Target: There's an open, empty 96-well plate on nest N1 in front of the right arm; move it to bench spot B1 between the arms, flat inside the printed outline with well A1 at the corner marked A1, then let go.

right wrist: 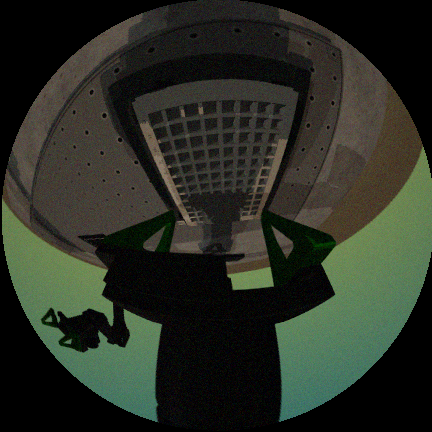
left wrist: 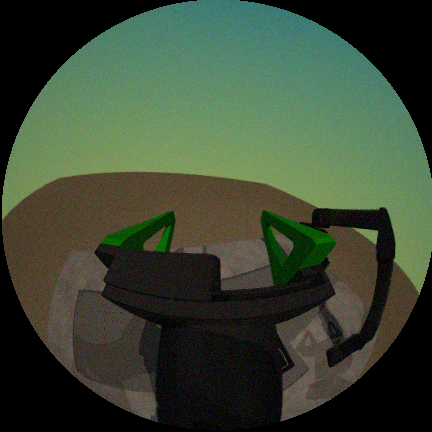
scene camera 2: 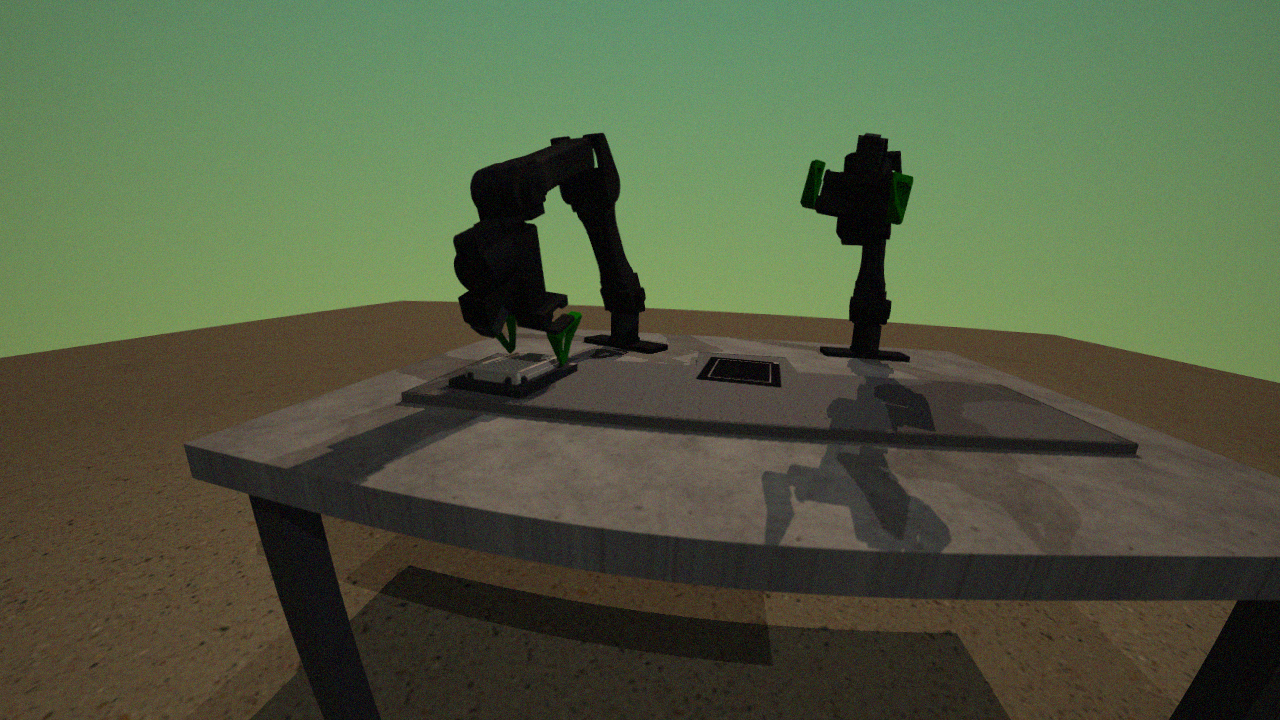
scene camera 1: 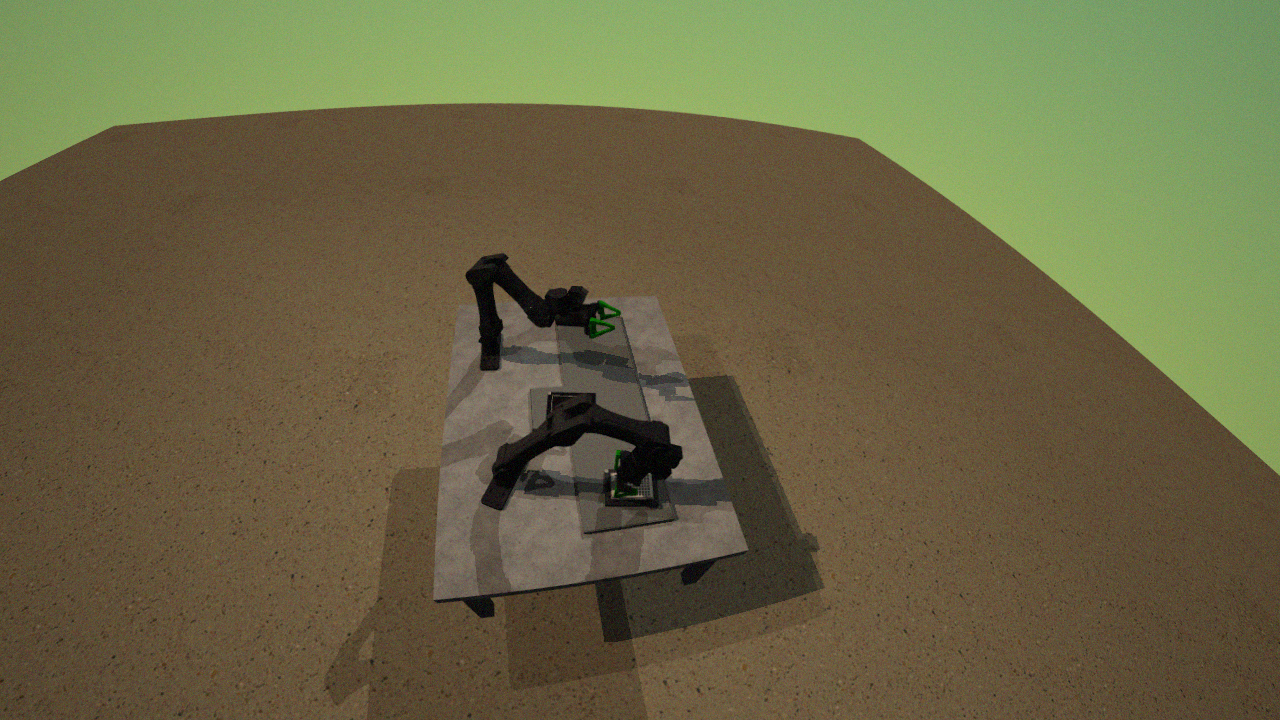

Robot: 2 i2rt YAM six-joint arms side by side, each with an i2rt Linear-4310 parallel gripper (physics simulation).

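Places are measured from the left arm's base along level axes (x ahead, y left, z up), in centimetres.
Where they show: left gripper, fingertip midpoint: [left wrist: 217, 214] [scene camera 2: 853, 170] [scene camera 1: 617, 320]; right gripper, fingertip midpoint: [right wrist: 217, 214] [scene camera 2: 537, 357] [scene camera 1: 615, 483]; left arm's base, link origin: [scene camera 2: 863, 355] [scene camera 1: 490, 351]; right arm's base, link origin: [scene camera 2: 624, 345] [scene camera 1: 505, 479].
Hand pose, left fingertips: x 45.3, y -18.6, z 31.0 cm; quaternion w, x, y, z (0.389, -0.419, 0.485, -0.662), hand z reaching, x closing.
Observation:
Things, the pixels of their top centre, and the offset from my left fingertips. "spot": a spot on its surface instead. Level surfaces: height alone.
- pale 96-well plate, top centre: [right wrist: 222, 180] [scene camera 2: 516, 361] [scene camera 1: 632, 484] dx +0.5, dy -44.3, dz -27.1 cm
- dark nest N1, top centre: [right wrist: 221, 176] [scene camera 2: 516, 364] [scene camera 1: 631, 485] dx +0.5, dy -44.3, dz -27.5 cm
- bench spot B1, surface spot: [scene camera 2: 739, 372] spot: dx -13.2, dy -12.0, dz -29.6 cm
- low grey perforated board, surface height: dz -29.7 cm
- table, surface height: dz -31.0 cm
The pale 96-well plate [scene camera 1: 646, 488] [scene camera 2: 508, 368] [right wrist: 227, 150] lies flat in the dark nest N1 [scene camera 2: 490, 387] [right wrist: 200, 67], its wells facing up. My right gripper [scene camera 1: 623, 477] [scene camera 2: 537, 358] [right wrist: 217, 214] is open and points down at the plate, with its fingertips close to the plate's two long sides; whether they touch it I cannot tell. The dark square of bench spot B1 [scene camera 1: 572, 396] [scene camera 2: 739, 372] holds no plate; its A1 mark is too small to read. My left gripper [scene camera 1: 615, 320] [scene camera 2: 856, 191] [left wrist: 217, 214] is open and empty, high above the table.
A low grey perforated board [scene camera 1: 586, 367] [scene camera 2: 644, 398] [right wrist: 80, 145] carries the nest and runs along the table [scene camera 1: 501, 555] [scene camera 2: 537, 474]. In scene camera 1 the right arm [scene camera 1: 617, 416] arches over the table beside B1. The left arm [scene camera 1: 514, 291] stands at the table's far end.

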